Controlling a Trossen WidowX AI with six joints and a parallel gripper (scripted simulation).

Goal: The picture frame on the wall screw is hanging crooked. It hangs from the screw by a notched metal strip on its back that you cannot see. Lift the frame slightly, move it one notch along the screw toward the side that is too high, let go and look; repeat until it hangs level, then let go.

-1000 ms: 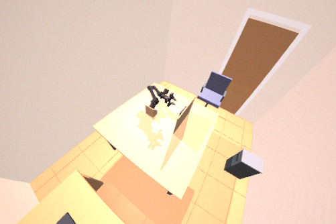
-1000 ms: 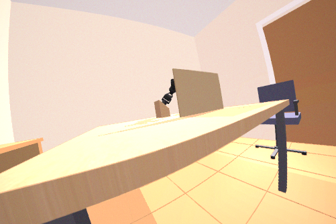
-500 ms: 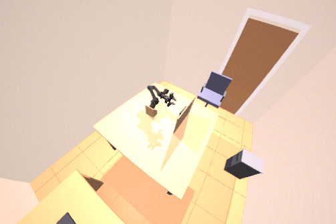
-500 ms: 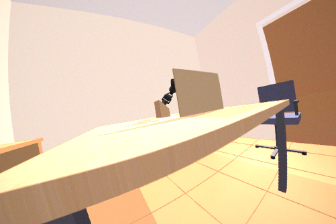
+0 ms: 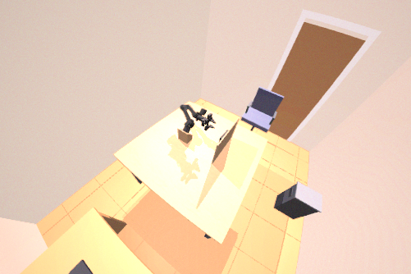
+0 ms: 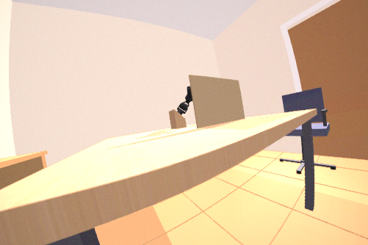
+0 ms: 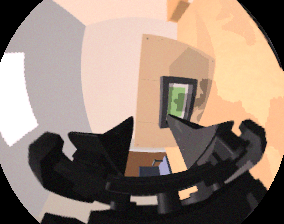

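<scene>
Now: the picture frame 130 mm ahead of my gripper tip, 10 mm to the right of it and 110 mm below it. Also, from my gripper tip: tan wall panel (140 mm ahead, 10 mm to the left, 130 mm below).
</scene>
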